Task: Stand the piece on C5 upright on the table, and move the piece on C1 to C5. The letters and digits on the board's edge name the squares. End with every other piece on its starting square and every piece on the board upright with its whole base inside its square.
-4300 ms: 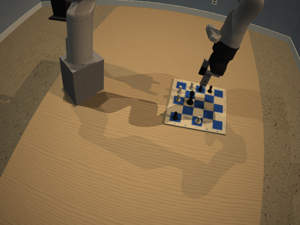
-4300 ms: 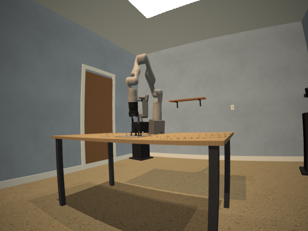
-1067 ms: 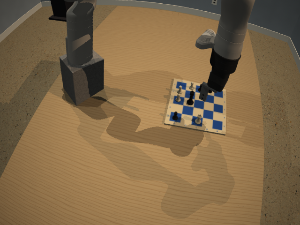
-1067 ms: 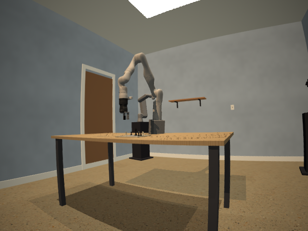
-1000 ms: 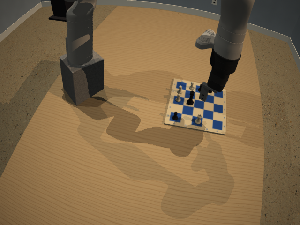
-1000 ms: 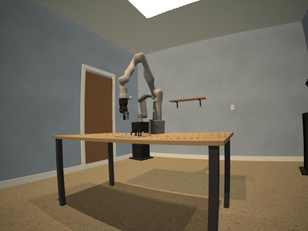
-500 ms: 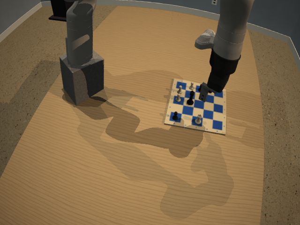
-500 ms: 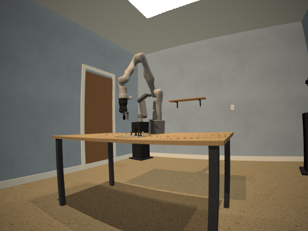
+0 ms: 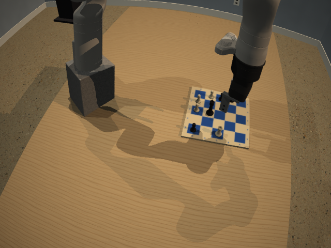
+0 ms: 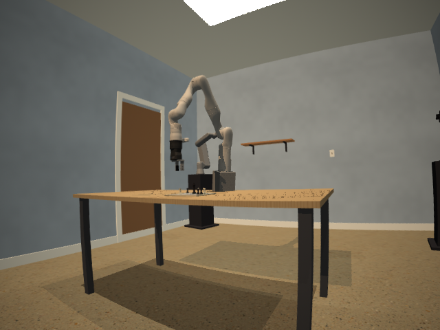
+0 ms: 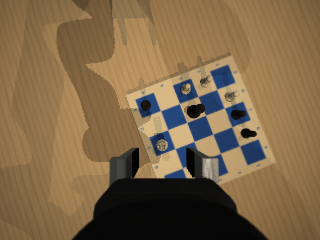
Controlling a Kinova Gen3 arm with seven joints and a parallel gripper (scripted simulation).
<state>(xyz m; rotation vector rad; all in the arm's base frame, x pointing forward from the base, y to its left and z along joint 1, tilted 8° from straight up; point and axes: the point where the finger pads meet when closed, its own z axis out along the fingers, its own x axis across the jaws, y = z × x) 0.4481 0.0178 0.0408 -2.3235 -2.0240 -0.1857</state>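
My hand is 14 cm above the white rook. From my hand the other things lie so: chessboard 2 cm behind, 8 cm to the left, 16 cm below; tall black piece 5 cm behind, 7 cm to the left, 13 cm below.
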